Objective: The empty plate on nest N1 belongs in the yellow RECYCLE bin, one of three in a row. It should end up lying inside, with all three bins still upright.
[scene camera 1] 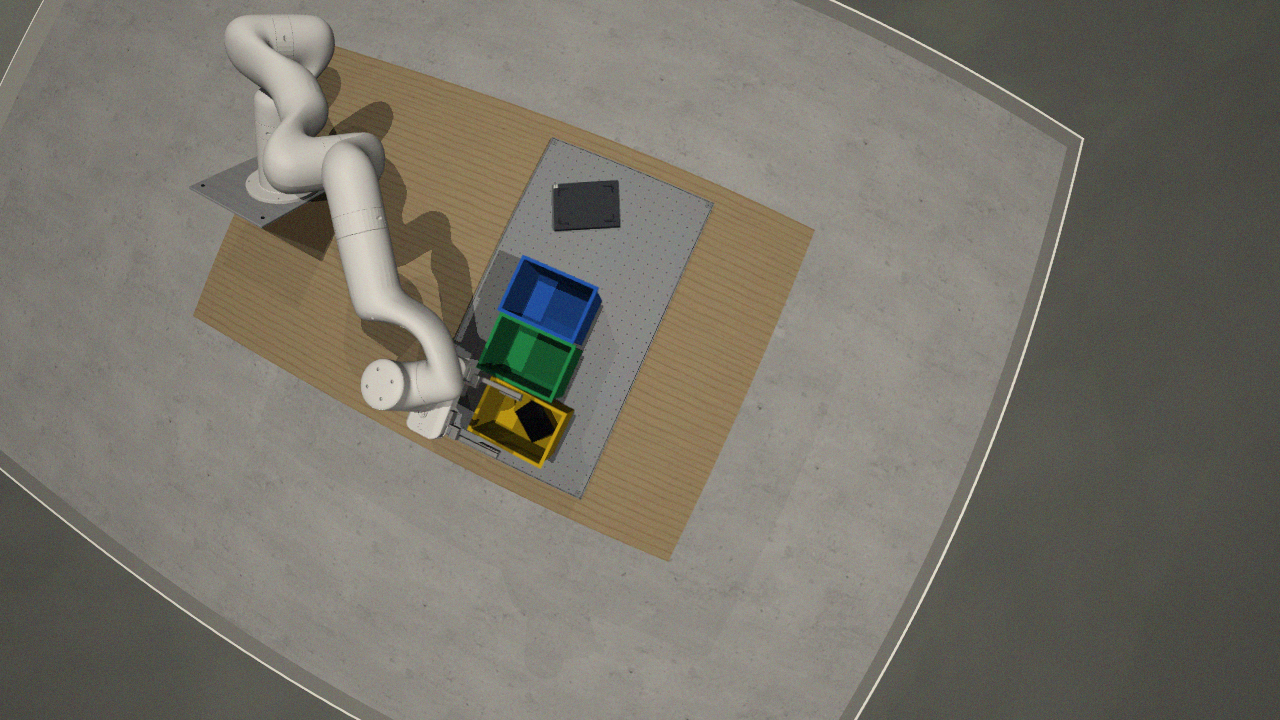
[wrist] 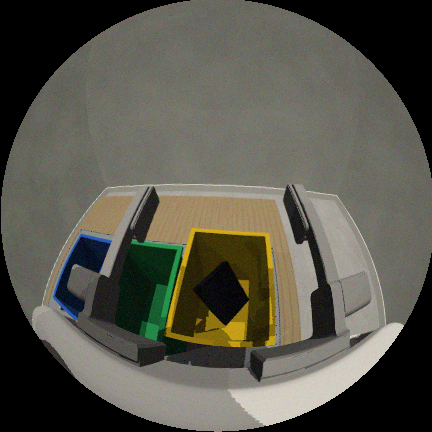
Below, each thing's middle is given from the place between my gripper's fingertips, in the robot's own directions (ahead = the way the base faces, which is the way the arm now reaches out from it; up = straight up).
My gripper is now 22 cm above the yellow bin [scene camera 1: 495, 420], 2 cm past it and 1 cm to the left of it. Round my hand: blue bin [scene camera 1: 562, 305]: 25 cm to the left, 22 cm below, 8 cm behind; green bin [scene camera 1: 533, 360]: 22 cm below, 12 cm to the left, 6 cm behind; black plate [scene camera 1: 532, 416]: 25 cm below, 1 cm to the right.
